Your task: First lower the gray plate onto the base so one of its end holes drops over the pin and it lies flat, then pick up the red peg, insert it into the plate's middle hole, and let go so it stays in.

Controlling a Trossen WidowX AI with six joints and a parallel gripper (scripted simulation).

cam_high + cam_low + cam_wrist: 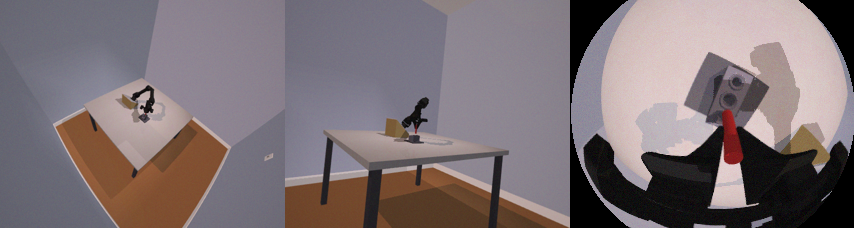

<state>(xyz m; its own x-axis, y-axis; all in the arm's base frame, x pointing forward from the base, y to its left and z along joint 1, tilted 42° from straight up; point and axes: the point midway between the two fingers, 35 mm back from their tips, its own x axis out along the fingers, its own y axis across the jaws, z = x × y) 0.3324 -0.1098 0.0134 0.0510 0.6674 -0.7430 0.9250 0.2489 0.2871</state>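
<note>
My gripper tip is now 1 cm to the left of the gray plate and 7 cm above it. From my gripper tip the other things lie so: dark base 11 cm below; then red peg right at my gripper tip.
</note>
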